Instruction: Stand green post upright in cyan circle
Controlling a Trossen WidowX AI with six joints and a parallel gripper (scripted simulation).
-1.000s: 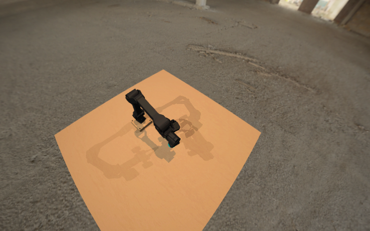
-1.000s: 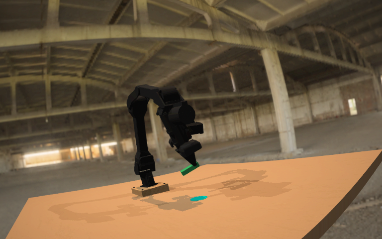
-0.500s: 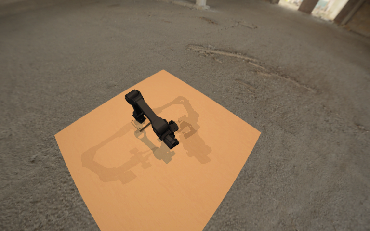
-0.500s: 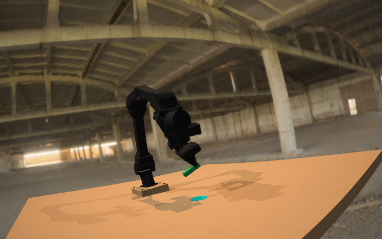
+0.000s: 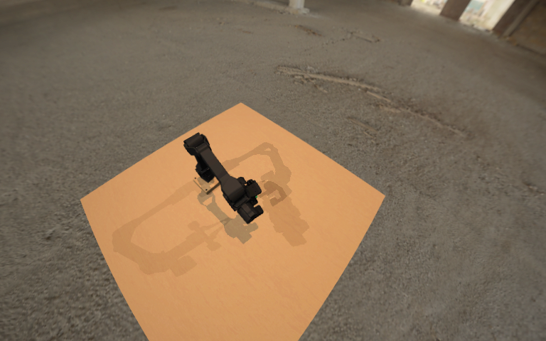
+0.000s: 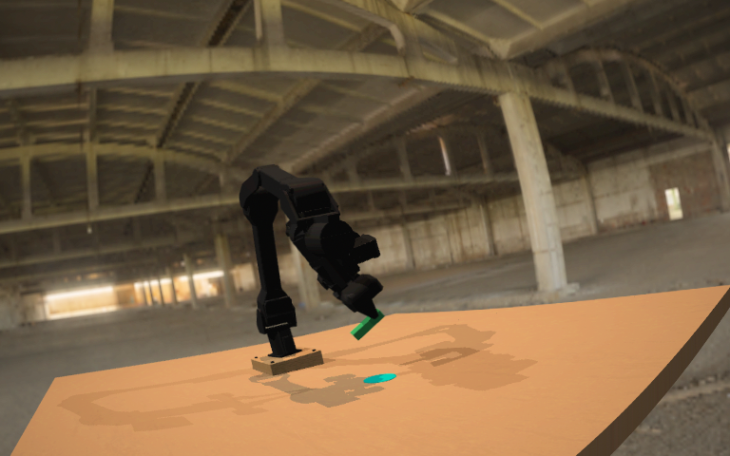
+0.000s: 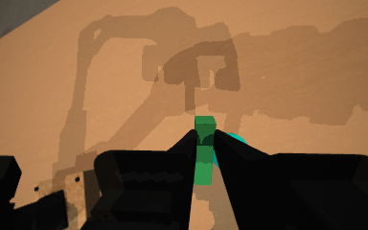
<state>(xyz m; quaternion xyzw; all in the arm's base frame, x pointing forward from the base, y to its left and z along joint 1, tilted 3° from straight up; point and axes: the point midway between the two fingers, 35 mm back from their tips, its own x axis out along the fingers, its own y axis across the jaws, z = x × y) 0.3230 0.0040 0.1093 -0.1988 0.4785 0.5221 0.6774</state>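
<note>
Now: the cyan circle 1 cm ahead of my gripper tip, 3 cm to the right of it and 12 cm below it. Also, from my gripper tip: green post (1 cm behind, 1 cm to the right, 1 cm below).
</note>
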